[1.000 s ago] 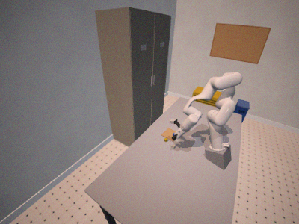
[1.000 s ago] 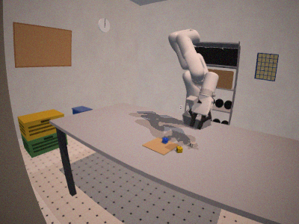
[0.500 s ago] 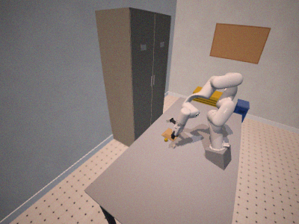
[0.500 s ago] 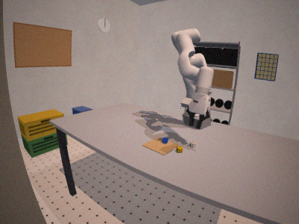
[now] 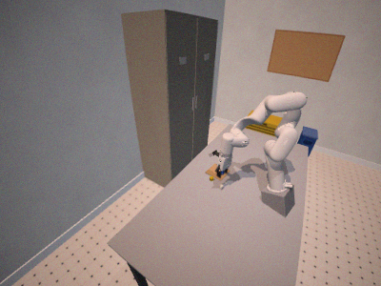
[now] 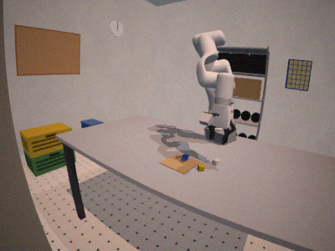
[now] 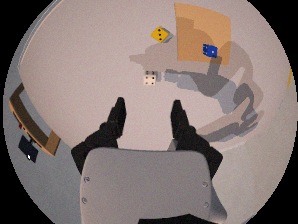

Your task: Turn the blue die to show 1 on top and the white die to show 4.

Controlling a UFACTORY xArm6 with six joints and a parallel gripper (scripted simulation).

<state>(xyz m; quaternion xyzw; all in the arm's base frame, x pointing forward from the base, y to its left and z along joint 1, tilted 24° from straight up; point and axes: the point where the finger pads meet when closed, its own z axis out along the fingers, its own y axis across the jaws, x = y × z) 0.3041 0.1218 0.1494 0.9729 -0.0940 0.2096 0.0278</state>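
Right now my hand is 1 cm past the white die and 13 cm above it. Also, from my hand: blue die 5 cm ahead, 14 cm to the right, 12 cm below; yellow die 8 cm ahead, 3 cm to the right, 13 cm below; tan mat 8 cm ahead, 14 cm to the right, 14 cm below.
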